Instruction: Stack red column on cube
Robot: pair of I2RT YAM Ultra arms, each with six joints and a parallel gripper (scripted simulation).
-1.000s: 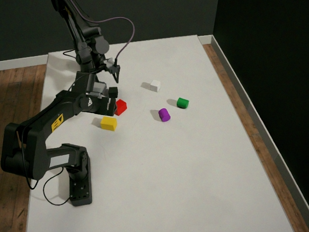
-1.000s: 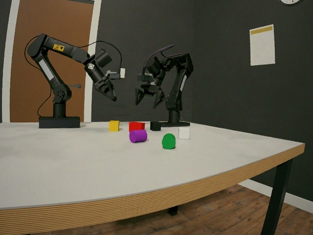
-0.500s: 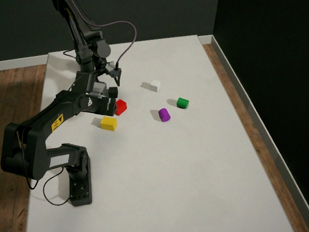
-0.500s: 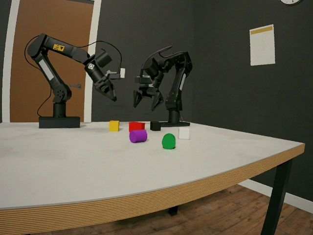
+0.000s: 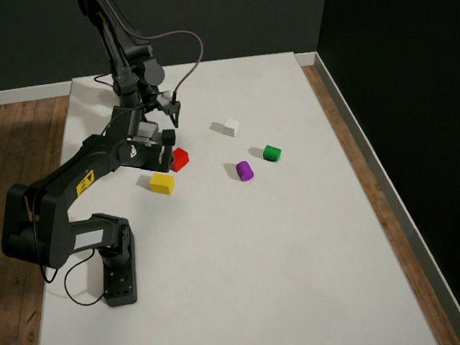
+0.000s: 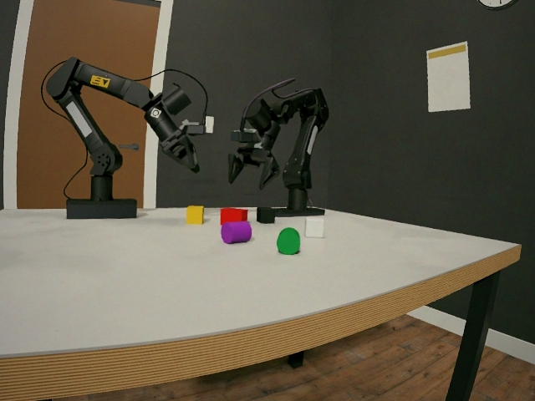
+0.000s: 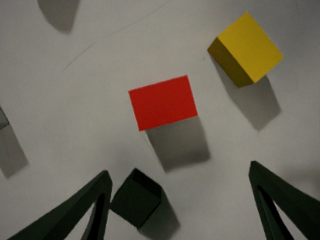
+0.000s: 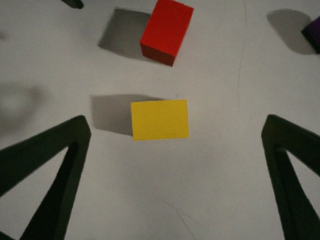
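My left hand is 80 mm above the red column, 40 mm to the left of it and 30 mm short of it. From my left hand the other things lie so: white cube (210 mm ahead, 80 mm to the left, 80 mm below); yellow block (130 mm to the right, 80 mm below, 10 mm behind); black cube (80 mm below, 60 mm to the left, 10 mm ahead).
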